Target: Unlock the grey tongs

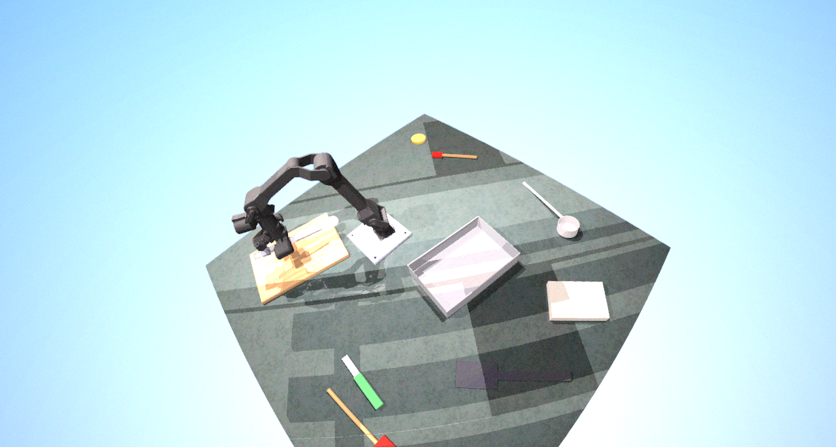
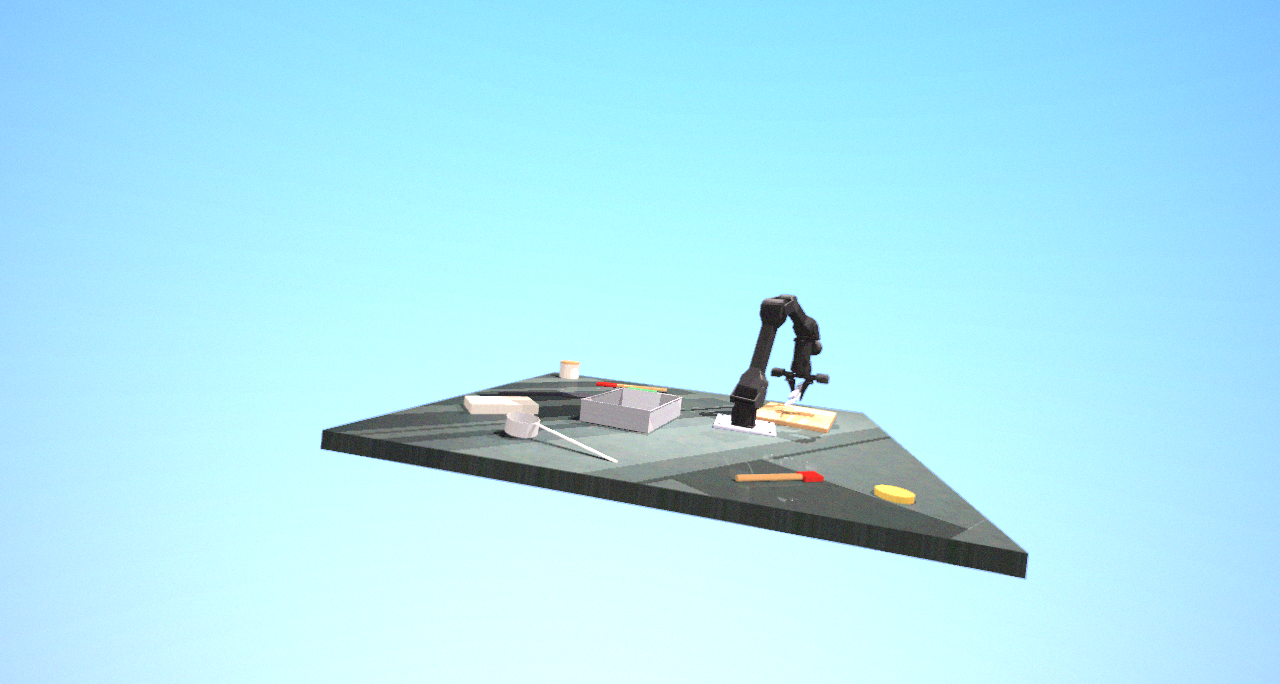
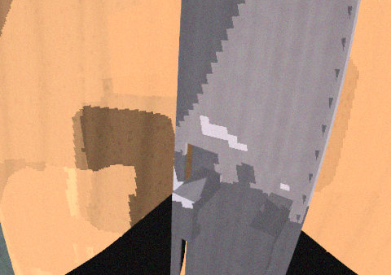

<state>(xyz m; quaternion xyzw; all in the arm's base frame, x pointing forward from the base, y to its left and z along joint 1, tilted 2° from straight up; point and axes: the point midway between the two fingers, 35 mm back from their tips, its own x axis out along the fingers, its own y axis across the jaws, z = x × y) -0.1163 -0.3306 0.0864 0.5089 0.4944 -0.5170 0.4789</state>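
My gripper tip is 1 cm to the right of the yellow lock piece and 4 cm below it. Also, from my gripper tip: wooden board (5 cm below); grey roasting tin (42 cm ahead, 47 cm to the left, 3 cm below); red-headed tool (66 cm ahead, 5 cm to the right, 5 cm below).
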